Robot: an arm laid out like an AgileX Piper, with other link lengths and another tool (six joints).
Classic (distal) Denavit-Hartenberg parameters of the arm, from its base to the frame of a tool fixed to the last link. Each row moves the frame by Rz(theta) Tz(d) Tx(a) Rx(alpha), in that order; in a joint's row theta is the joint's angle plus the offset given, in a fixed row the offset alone. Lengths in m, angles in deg.
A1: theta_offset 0, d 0.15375, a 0, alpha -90
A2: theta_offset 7.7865, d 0, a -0.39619, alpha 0
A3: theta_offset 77.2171, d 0, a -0.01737, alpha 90
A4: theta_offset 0, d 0.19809, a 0, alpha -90
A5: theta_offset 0, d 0, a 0, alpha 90
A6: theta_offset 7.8, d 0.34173, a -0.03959, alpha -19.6
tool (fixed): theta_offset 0, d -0.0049, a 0, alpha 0
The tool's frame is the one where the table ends.
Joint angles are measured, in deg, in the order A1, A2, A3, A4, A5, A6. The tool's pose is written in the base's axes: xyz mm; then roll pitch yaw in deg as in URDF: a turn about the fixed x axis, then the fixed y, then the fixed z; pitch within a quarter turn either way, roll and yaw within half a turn. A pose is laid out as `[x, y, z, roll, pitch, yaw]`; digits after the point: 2 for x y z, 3 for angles.
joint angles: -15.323 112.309 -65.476 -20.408 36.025 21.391
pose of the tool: [435.98, -201.43, 68.25, 168.941, 16.097, 151.996]
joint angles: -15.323 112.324 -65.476 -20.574 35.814 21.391
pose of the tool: [437.19, -201.83, 68.63, 168.975, 16.291, 152.172]
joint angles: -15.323 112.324 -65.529 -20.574 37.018 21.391
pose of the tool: [430.71, -202.28, 67.04, 169.505, 15.304, 152.001]
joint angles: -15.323 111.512 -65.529 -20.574 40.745 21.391
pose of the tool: [410.44, -203.45, 68.56, 170.995, 12.890, 151.381]
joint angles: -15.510 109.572 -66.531 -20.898 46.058 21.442
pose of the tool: [388.65, -209.19, 82.56, 172.913, 11.275, 150.302]
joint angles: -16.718 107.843 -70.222 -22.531 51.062 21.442
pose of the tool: [382.03, -231.21, 109.63, 175.099, 12.612, 148.980]
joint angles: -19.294 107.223 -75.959 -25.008 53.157 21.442
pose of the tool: [395.07, -270.03, 144.36, 176.583, 17.538, 147.273]
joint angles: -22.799 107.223 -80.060 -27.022 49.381 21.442
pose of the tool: [421.25, -312.43, 177.43, 176.076, 25.106, 145.924]
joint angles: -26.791 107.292 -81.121 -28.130 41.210 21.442
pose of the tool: [447.16, -350.21, 204.97, 174.056, 33.156, 144.877]
